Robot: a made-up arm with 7 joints. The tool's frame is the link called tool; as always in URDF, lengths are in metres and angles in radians. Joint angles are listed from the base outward. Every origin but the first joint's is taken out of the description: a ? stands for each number. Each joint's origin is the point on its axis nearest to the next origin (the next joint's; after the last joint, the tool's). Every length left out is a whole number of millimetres.
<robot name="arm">
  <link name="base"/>
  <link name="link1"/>
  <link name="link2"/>
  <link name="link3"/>
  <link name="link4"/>
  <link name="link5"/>
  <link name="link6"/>
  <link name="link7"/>
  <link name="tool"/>
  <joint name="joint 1" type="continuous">
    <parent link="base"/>
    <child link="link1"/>
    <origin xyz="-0.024 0.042 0.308" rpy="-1.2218 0 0"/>
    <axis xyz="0 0 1"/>
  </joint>
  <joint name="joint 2" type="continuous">
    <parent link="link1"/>
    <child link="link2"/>
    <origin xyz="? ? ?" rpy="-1.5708 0 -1.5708"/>
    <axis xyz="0 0 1"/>
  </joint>
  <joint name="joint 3" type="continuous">
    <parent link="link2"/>
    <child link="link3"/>
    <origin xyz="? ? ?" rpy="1.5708 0 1.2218"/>
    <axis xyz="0 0 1"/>
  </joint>
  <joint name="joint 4" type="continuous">
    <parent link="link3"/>
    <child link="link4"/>
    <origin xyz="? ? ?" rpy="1.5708 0 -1.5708"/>
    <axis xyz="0 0 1"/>
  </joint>
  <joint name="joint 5" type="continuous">
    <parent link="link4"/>
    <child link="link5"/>
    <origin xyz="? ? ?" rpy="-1.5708 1.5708 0"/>
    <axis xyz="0 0 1"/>
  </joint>
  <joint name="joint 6" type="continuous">
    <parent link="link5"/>
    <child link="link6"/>
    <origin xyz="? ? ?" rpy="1.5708 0 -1.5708"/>
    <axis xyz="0 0 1"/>
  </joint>
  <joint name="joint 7" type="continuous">
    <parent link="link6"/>
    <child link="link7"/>
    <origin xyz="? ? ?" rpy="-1.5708 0 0"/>
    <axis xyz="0 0 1"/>
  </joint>
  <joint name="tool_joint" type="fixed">
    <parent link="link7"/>
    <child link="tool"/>
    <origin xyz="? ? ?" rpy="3.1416 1.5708 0"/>
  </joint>
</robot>
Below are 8 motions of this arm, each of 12 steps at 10 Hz.
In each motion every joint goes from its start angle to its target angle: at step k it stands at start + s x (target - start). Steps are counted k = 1, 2, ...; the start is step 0. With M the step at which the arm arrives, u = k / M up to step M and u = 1 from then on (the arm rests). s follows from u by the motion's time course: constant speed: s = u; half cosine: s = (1 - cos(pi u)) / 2; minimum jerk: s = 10 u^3 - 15 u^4 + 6 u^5.
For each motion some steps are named. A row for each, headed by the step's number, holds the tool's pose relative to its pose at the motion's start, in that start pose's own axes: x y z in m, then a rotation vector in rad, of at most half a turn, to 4 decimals.
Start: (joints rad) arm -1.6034 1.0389 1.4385 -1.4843 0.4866 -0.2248 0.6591
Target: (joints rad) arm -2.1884 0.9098 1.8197 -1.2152 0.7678 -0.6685 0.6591
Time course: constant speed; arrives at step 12
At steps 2, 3, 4, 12:
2: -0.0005 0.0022 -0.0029 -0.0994 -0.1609 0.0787
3: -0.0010 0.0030 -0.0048 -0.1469 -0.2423 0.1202
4: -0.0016 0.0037 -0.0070 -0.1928 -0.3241 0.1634
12: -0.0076 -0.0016 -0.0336 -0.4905 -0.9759 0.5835

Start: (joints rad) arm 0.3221 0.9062 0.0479 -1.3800 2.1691 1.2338 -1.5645
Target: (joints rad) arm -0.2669 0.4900 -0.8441 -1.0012 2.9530 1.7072 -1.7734
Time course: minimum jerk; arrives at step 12
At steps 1, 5, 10, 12:
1: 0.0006 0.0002 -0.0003 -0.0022 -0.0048 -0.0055
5: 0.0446 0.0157 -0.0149 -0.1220 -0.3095 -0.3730
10: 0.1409 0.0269 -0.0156 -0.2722 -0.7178 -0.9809
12: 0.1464 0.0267 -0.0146 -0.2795 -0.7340 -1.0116

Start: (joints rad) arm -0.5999 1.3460 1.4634 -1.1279 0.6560 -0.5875 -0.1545
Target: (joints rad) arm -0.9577 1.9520 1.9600 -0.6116 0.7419 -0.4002 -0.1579
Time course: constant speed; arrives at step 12
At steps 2, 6, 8, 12:
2: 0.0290 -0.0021 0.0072 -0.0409 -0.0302 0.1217
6: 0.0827 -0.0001 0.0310 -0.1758 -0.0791 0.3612
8: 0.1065 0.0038 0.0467 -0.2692 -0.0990 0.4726
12: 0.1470 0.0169 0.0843 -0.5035 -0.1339 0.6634

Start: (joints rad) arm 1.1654 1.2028 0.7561 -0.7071 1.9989 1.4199 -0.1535
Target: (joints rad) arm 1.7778 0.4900 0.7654 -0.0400 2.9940 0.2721 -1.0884
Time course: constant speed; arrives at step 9
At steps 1, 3, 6, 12:
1: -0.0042 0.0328 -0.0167 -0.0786 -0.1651 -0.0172
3: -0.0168 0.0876 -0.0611 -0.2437 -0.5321 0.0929
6: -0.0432 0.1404 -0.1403 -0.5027 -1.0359 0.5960
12: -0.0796 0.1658 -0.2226 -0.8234 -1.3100 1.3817

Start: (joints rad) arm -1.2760 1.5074 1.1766 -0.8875 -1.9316 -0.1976 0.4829
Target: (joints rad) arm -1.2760 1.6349 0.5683 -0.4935 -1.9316 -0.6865 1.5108
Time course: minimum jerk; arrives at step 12
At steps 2, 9, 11, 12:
2: 0.0005 0.0005 0.0013 -0.0224 -0.0278 -0.0229
9: 0.0102 0.0152 0.0207 -0.4878 -0.2184 -0.8360
11: 0.0124 0.0168 0.0219 -0.5280 -0.1712 -0.9378
12: 0.0125 0.0169 0.0219 -0.5300 -0.1683 -0.9429

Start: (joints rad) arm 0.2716 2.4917 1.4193 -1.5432 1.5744 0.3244 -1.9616
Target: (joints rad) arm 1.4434 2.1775 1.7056 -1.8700 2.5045 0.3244 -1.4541
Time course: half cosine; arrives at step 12
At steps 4, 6, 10, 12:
4: -0.0128 -0.0412 0.0446 -0.4970 -0.1766 -0.1322
6: -0.0392 -0.0666 0.0840 -0.9945 -0.2860 -0.3060
10: -0.0978 -0.0792 0.1287 -1.8346 -0.2982 -0.6811
12: -0.1069 -0.0786 0.1327 -1.9599 -0.2772 -0.7456

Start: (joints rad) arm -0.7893 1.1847 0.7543 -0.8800 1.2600 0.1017 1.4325
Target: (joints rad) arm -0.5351 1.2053 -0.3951 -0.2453 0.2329 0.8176 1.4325
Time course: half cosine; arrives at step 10
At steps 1, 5, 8, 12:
1: 0.0004 0.0018 0.0007 0.0472 -0.0089 0.0468
5: -0.0006 0.0382 0.0225 0.9901 -0.2681 0.9360
8: -0.0177 0.0626 0.0592 1.8626 -0.6602 1.5547
12: -0.0239 0.0646 0.0703 2.0852 -0.7825 1.6571

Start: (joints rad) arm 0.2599 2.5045 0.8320 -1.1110 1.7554 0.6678 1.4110
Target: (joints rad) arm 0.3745 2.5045 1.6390 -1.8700 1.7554 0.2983 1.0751
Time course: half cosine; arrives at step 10
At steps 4, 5, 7, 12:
4: -0.0154 -0.0100 -0.0312 0.2111 0.2394 -0.3607
5: -0.0259 -0.0114 -0.0434 0.3041 0.3252 -0.5372
7: -0.0489 -0.0075 -0.0627 0.4766 0.4511 -0.8930
12: -0.0652 0.0007 -0.0731 0.5933 0.5098 -1.1545

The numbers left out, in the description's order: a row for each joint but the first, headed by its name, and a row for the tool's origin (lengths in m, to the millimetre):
joint 2: 0.03 -0.017 0
joint 3: -0.191 0.045 0
joint 4: 0.003 0.006 0
joint 5: -0.002 -0.115 0
joint 6: 0.001 -0.01 0
joint 7: 0.01 0.027 0
tool: -0.012 0.025 0

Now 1 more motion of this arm.
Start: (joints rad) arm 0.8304 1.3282 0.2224 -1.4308 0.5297 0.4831 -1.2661
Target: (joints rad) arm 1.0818 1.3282 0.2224 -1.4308 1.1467 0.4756 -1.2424
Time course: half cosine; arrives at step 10
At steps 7, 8, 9, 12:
7: -0.0151 -0.0196 0.0076 -0.3916 -0.1694 -0.2503
8: -0.0175 -0.0216 0.0082 -0.4491 -0.1855 -0.2852
9: -0.0190 -0.0229 0.0086 -0.4864 -0.1948 -0.3075
12: -0.0195 -0.0233 0.0087 -0.4993 -0.1978 -0.3151

